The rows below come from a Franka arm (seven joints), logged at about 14 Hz.
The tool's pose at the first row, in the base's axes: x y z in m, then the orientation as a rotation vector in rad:
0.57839 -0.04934 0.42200 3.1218 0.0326 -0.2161
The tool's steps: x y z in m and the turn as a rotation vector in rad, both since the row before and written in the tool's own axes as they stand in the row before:
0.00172 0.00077 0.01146 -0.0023 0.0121 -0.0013
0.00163 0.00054 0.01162 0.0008 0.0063 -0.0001
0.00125 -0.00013 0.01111 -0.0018 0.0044 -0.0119
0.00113 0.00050 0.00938 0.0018 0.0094 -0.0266
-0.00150 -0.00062 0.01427 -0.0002 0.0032 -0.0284
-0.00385 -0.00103 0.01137 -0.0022 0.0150 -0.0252
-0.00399 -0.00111 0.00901 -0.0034 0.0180 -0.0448
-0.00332 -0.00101 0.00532 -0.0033 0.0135 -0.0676
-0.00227 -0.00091 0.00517 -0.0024 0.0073 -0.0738
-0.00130 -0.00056 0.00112 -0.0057 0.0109 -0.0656
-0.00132 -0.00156 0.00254 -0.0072 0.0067 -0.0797
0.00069 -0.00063 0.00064 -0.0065 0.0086 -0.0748
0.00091 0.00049 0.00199 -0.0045 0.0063 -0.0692
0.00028 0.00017 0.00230 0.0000 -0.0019 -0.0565
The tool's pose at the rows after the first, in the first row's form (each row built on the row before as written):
0.57853 -0.05023 0.41042 3.1210 0.0350 -0.1971
0.57870 -0.05092 0.39870 3.1225 0.0352 -0.1873
0.57861 -0.05093 0.38752 3.1216 0.0540 -0.1805
0.57867 -0.05154 0.37808 3.1249 0.0956 -0.1663
0.57563 -0.05121 0.36405 3.1249 0.1401 -0.1616
0.57056 -0.05068 0.35313 3.1238 0.1797 -0.1382
0.56570 -0.05016 0.34450 3.1197 0.2500 -0.1101
0.56190 -0.04977 0.33942 3.1103 0.3556 -0.0891
0.55920 -0.04948 0.33439 3.0959 0.4703 -0.0778
0.55774 -0.04935 0.33334 3.0768 0.5714 -0.0600
0.55586 -0.04841 0.33085 3.0475 0.6928 -0.0482
0.55619 -0.04756 0.33018 3.0164 0.8057 -0.0337
0.55719 -0.04758 0.32817 2.9849 0.9092 -0.0234
0.55750 -0.04762 0.32587 2.9579 0.9931 -0.0272

